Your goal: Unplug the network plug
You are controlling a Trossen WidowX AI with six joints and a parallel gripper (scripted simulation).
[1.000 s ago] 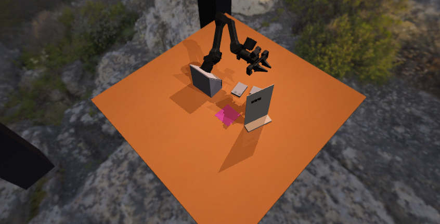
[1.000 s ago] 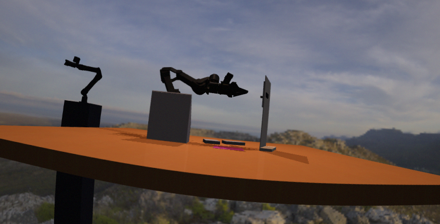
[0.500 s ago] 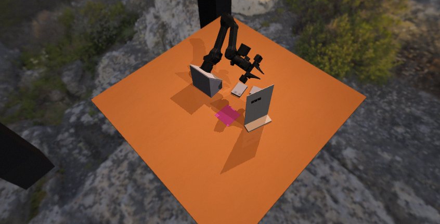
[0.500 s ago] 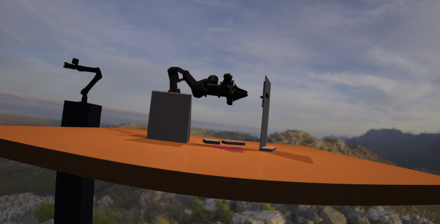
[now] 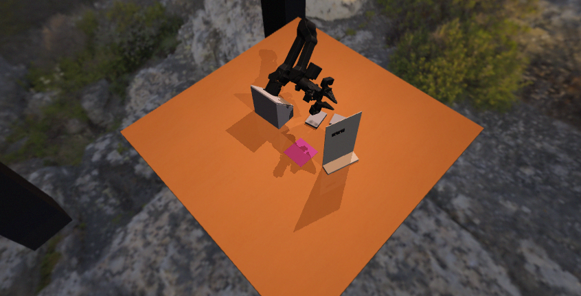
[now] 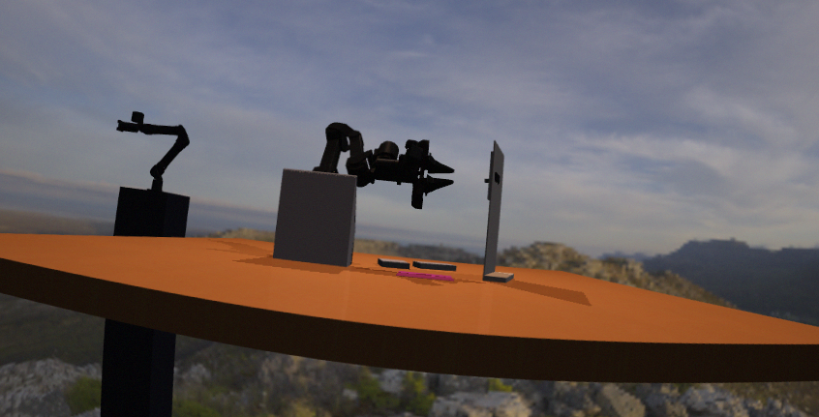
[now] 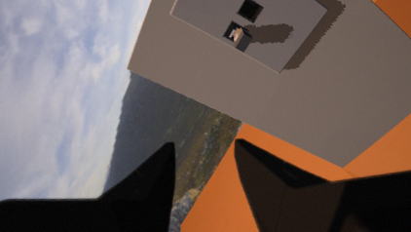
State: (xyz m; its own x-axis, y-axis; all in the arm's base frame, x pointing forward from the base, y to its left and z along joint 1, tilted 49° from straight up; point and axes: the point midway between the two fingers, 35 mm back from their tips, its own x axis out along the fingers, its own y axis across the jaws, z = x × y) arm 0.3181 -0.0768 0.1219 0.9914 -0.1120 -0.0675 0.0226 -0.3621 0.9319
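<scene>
Right now the grey network plug is 8 cm to the right of my gripper tip, 8 cm ahead of it and 1 cm below it. Also, from my gripper tip: pale socket panel: 10 cm below, 10 cm ahead, 9 cm to the right; then magenta marked square: 25 cm below, 16 cm to the right, 7 cm behind.
</scene>
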